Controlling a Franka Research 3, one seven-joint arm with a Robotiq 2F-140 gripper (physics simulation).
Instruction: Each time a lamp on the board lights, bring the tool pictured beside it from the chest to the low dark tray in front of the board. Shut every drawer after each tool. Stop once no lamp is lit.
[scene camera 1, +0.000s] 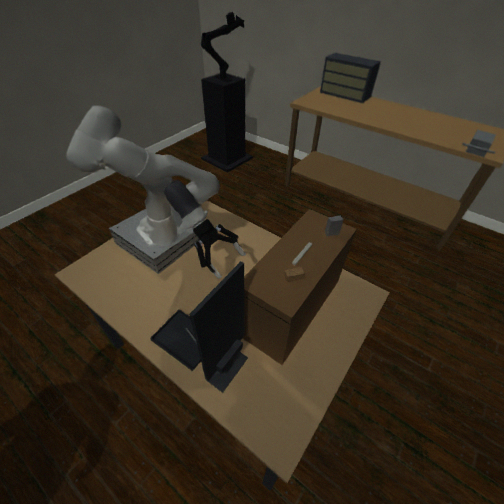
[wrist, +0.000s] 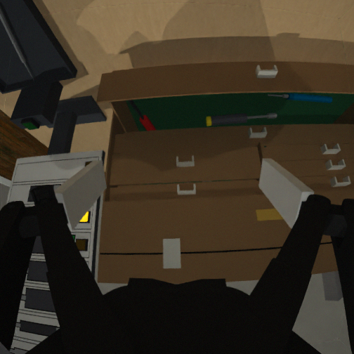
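The chest (scene camera 1: 275, 292) (wrist: 145, 220) has a wide drawer (wrist: 175, 82) pulled out. In its green-lined inside lie a red-handled tool (wrist: 146, 123), a dark screwdriver with a yellow end (wrist: 232, 120) and a blue-handled screwdriver (wrist: 307, 97). The board (scene camera 1: 222, 320) (wrist: 60, 165) stands beside the chest. One lamp (wrist: 84, 216) on it glows yellow; the picture beside it is hidden behind a finger. The low dark tray (scene camera 1: 167, 340) (wrist: 50, 52) holds a thin metallic tool (scene camera 1: 191, 335) (wrist: 17, 45). My gripper (scene camera 1: 228, 261) (wrist: 181, 173) is open and empty, above the chest's front side.
On the chest top are a white bar (scene camera 1: 302, 253), a small wooden block (scene camera 1: 295, 273) and a grey box (scene camera 1: 334, 226). The board's foot (scene camera 1: 226, 372) rests on the table. A workbench (scene camera 1: 390, 117) and a black pedestal (scene camera 1: 225, 120) stand behind.
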